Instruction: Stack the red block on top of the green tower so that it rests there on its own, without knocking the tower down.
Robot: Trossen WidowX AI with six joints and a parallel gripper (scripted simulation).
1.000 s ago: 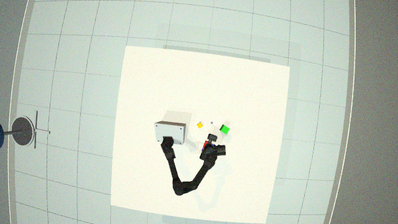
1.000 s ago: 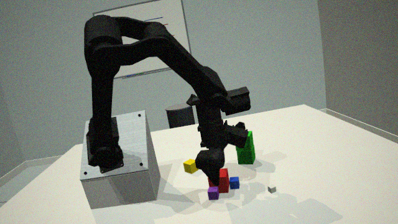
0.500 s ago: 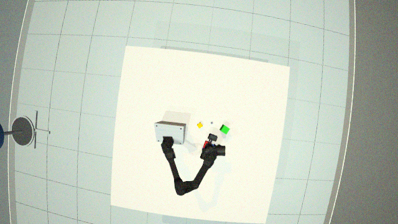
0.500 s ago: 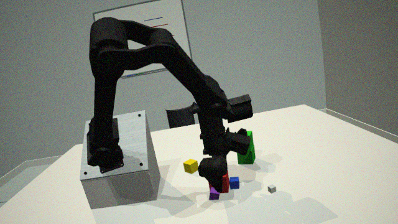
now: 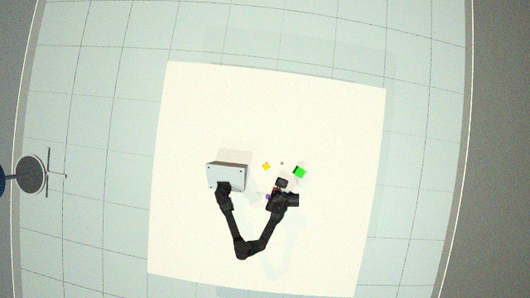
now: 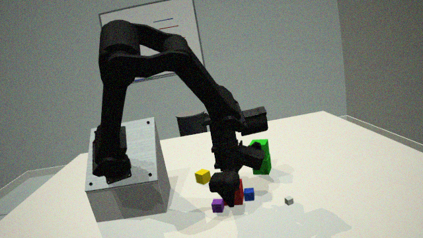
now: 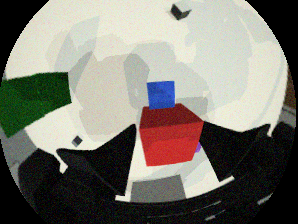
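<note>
Now: gripper tip 4 cm short of the blue cube, 1 cm to the left of it and 1 cm below it. From my gripper tip the other things lie so: purple cube: 5 cm behind, 2 cm to the right, 1 cm above; yellow cube: 5 cm behind, 15 cm to the left, 1 cm above; red block: 2 cm above.
</note>
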